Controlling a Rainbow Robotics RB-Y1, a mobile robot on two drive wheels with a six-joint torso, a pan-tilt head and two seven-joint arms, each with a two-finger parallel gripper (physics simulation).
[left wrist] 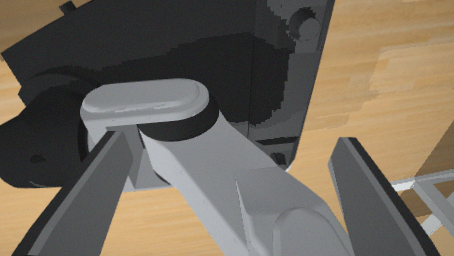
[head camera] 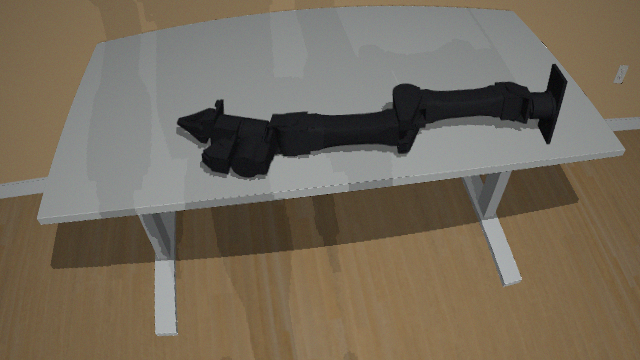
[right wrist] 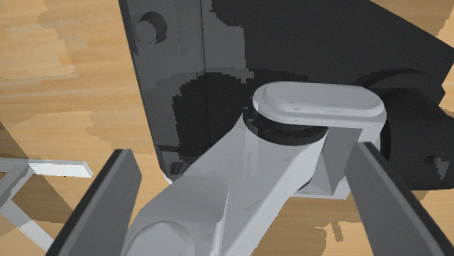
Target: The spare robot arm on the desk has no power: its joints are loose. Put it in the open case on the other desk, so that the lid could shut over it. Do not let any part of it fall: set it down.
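Places are measured from the robot's base along level axes (x ahead, y left, z up), in millimetres.
Where they show: left gripper, fingertip midpoint: (left wrist: 230, 148); right gripper, fingertip midpoint: (right wrist: 241, 160).
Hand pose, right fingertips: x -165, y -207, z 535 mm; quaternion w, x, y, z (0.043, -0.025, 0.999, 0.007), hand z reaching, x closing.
After its pixels a point has its place.
The black spare robot arm (head camera: 350, 131) lies stretched across the grey desk (head camera: 200, 65) {x 980, y 250, z 722 mm} in the head view. Its pointed gripper end is at the left, beside bent wrist joints. Its flat base plate (head camera: 556, 102) {x 624, y -610, z 852 mm} stands on edge near the desk's right end. My left gripper (left wrist: 230, 148) {x -167, y 213, z 535 mm} is open and empty in the left wrist view, with my own grey arm and dark base behind the fingers. My right gripper (right wrist: 241, 160) {x -165, y -207, z 535 mm} is open and empty in the right wrist view, also with my own arm and base behind it. Neither gripper shows in the head view. The case does not show.
The desk's near edge (head camera: 330, 188) {x 518, y -68, z 714 mm} faces me across the wooden floor (head camera: 350, 300) {x 634, y -159, z 2 mm}. The desk's legs have feet (head camera: 166, 300) (head camera: 502, 255) reaching out toward me. A wall with an outlet (head camera: 620, 74) {x 1431, y -1639, z 405 mm} is behind. Pale leg bars show in the left wrist view (left wrist: 434, 201) {x 926, y -715, z 151 mm} and right wrist view (right wrist: 60, 169).
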